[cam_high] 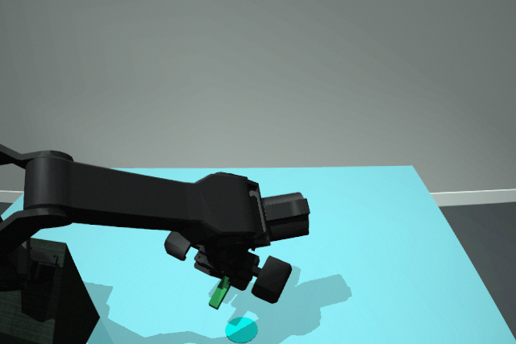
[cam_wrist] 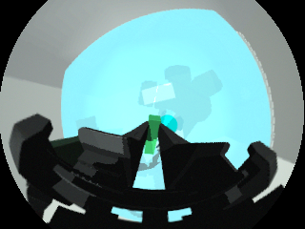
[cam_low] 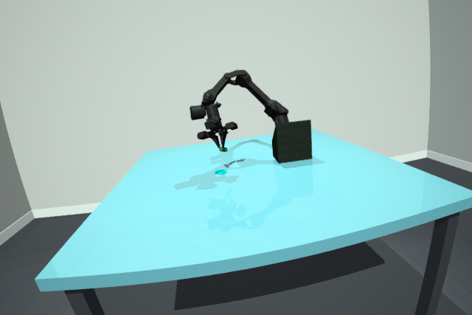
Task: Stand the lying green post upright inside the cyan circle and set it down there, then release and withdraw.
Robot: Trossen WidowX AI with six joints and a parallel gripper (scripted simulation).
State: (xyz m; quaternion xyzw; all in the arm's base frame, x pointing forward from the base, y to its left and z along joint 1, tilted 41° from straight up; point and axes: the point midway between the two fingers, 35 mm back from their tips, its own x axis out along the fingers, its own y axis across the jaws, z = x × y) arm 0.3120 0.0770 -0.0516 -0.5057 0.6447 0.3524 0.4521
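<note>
The cyan circle is 2 cm ahead of my gripper tip, 2 cm to the right of it and 12 cm below it. Also, from my gripper tip: green post: 1 cm behind, 2 cm to the right, 1 cm below.
</note>
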